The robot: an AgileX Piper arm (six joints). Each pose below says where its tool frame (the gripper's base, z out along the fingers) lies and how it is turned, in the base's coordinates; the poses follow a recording.
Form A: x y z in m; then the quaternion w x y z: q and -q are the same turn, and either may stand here.
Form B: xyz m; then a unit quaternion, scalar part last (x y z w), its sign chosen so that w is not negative. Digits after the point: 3 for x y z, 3 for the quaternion.
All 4 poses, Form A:
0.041 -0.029 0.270 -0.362 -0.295 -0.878 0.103
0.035 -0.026 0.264 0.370 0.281 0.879 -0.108
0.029 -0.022 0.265 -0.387 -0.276 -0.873 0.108
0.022 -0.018 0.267 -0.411 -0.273 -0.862 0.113
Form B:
0.041 -0.029 0.270 0.295 0.878 -0.103 0.362
0.035 -0.026 0.264 0.281 0.879 -0.108 0.370
0.029 -0.022 0.265 0.276 0.873 -0.108 0.387
0.022 -0.018 0.267 0.273 0.862 -0.113 0.411

